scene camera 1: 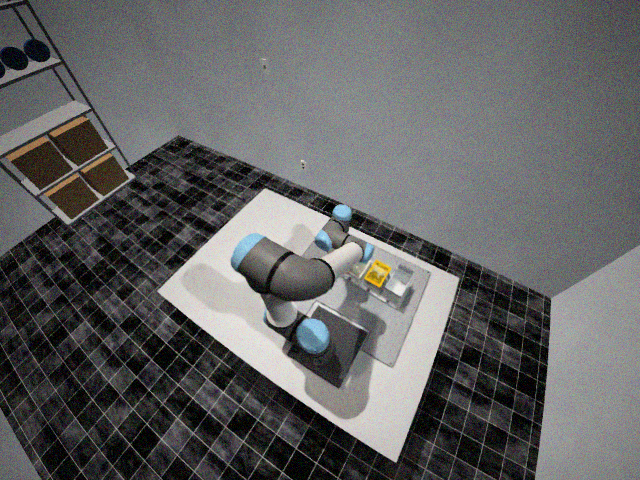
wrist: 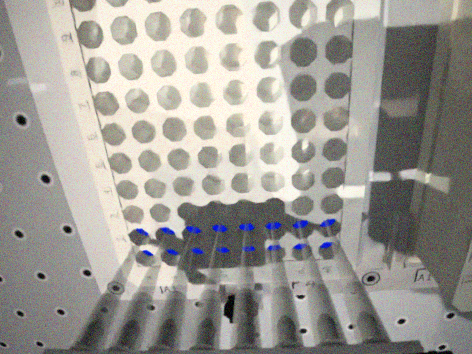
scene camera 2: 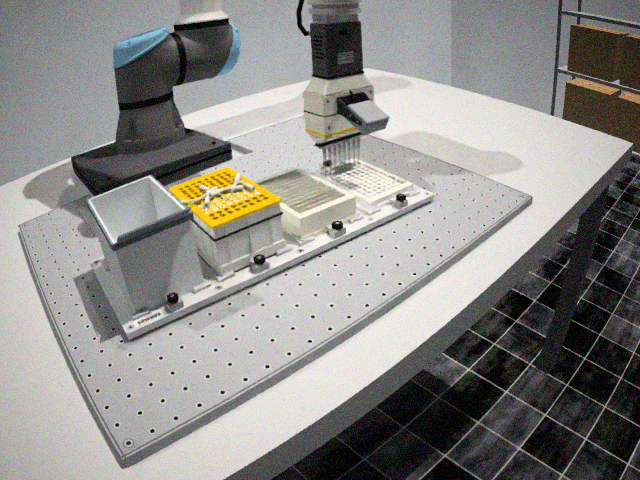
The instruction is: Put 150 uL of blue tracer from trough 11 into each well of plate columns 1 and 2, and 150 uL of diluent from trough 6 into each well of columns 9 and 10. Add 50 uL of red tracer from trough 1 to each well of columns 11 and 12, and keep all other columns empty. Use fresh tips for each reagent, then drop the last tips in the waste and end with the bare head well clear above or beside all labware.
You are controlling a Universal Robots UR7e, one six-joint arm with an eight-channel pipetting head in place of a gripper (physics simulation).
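The pipetting head (scene camera 2: pixel 341 150) (wrist: pixel 245 260) carries eight clear tips. No blue liquid shows in them in the wrist view. The tips point down at the column 1 and 2 end of the white well plate (scene camera 2: pixel 393 192) (wrist: pixel 149 84); their exact height is hard to tell. Blue liquid (wrist: pixel 246 227) shows in all eight wells of column 2, and blue also shows in the column 1 wells. The other visible columns show no colour. The trough reservoir (scene camera 2: pixel 308 223) (wrist: pixel 454 150) stands beside the plate. The yellow tip rack (scene camera 1: pixel 377 273) (scene camera 2: pixel 219 219) has dark holes and pale shapes on top.
The open grey waste bin (scene camera 1: pixel 399 285) (scene camera 2: pixel 149 268) stands at the rail's far end beside the tip rack. The labware stands along a rail (scene camera 2: pixel 227 290) with black knobs on the perforated board (scene camera 2: pixel 289 315). The arm's dark base (scene camera 1: pixel 336 356) (scene camera 2: pixel 155 157) is behind the labware. The arm hides the plate in scene camera 1.
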